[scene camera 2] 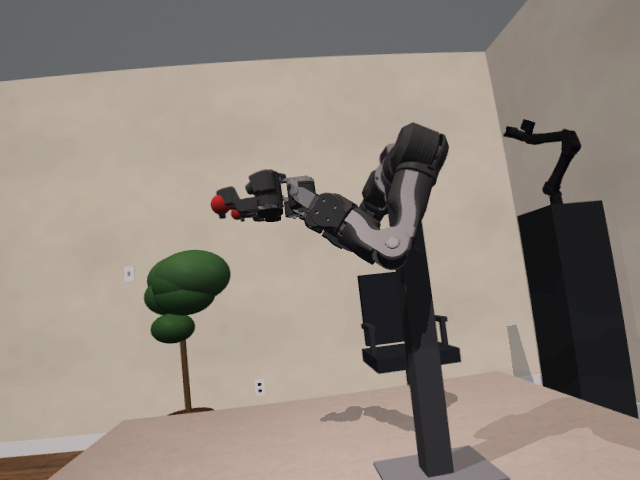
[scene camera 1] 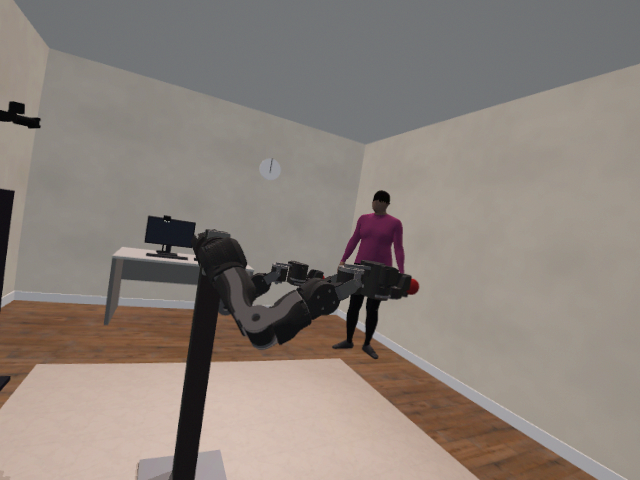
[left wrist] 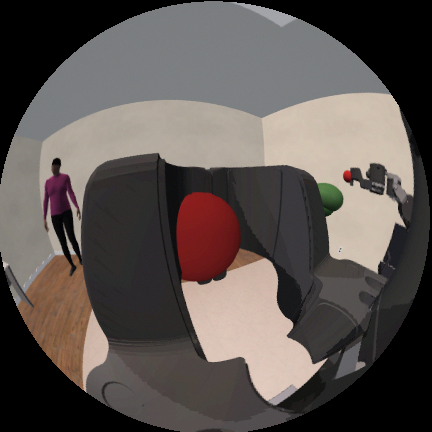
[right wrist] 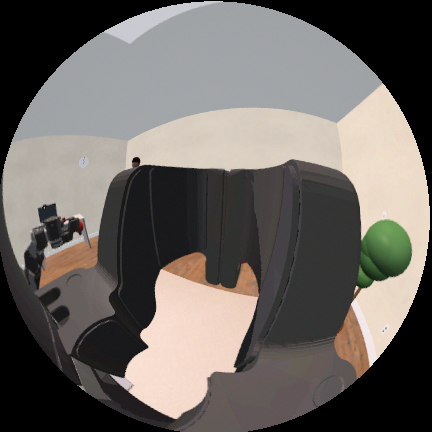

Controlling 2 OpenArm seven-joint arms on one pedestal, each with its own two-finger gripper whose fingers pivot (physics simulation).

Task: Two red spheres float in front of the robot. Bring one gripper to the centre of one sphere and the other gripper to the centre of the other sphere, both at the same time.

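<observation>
My left gripper [scene camera 1: 316, 274] [scene camera 2: 227, 197] [left wrist: 211, 173] [right wrist: 74, 223] is shut. One red sphere [scene camera 1: 324, 278] [scene camera 2: 217, 205] [left wrist: 210, 237] [right wrist: 80, 226] overlaps its fingertips; in the left wrist view it covers the middle of the tips and the left finger hides its left side. My right gripper [scene camera 1: 404, 285] [left wrist: 354, 175] [right wrist: 225, 225] is shut. The other red sphere [scene camera 1: 414, 286] [scene camera 2: 235, 213] [left wrist: 347, 176] is at its fingertips and sticks out past them. In the right wrist view the fingers hide nearly all of it, with a red sliver beside the right finger's tip.
A person in a magenta top [scene camera 1: 379, 237] [left wrist: 61, 192] stands beyond the grippers. A white desk with a monitor [scene camera 1: 170, 231] is at the back left in scene camera 1. Scene camera 2 shows a green plant [scene camera 2: 191, 279], a dark chair [scene camera 2: 381, 307] and a black cabinet [scene camera 2: 573, 294].
</observation>
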